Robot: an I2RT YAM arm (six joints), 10 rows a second.
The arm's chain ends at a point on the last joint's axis. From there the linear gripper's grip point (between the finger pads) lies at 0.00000 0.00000 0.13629 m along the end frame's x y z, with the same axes.
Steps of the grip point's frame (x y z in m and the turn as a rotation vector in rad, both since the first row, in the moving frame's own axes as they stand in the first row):
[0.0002 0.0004 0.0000 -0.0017 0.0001 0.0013]
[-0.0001 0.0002 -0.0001 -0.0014 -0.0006 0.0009]
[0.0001 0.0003 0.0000 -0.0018 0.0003 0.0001]
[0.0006 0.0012 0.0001 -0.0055 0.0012 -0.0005]
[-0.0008 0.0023 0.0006 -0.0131 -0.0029 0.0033]
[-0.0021 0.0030 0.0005 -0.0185 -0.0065 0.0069]
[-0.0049 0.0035 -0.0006 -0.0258 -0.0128 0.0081]
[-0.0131 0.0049 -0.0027 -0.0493 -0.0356 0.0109]
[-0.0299 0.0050 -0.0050 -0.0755 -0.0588 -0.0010]
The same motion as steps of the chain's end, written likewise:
[0.0002 0.0002 0.0000 -0.0017 0.0001 0.0013]
[0.0000 0.0000 -0.0001 -0.0014 -0.0006 0.0009]
[0.0001 0.0001 0.0000 -0.0018 0.0003 0.0001]
[0.0004 0.0005 0.0001 -0.0055 0.0012 -0.0005]
[-0.0004 0.0005 0.0006 -0.0131 -0.0029 0.0033]
[-0.0012 0.0005 0.0005 -0.0185 -0.0065 0.0069]
[-0.0031 0.0000 -0.0005 -0.0258 -0.0128 0.0081]
[-0.0082 -0.0018 -0.0024 -0.0493 -0.0356 0.0109]
[-0.0219 -0.0053 -0.0044 -0.0755 -0.0588 -0.0010]

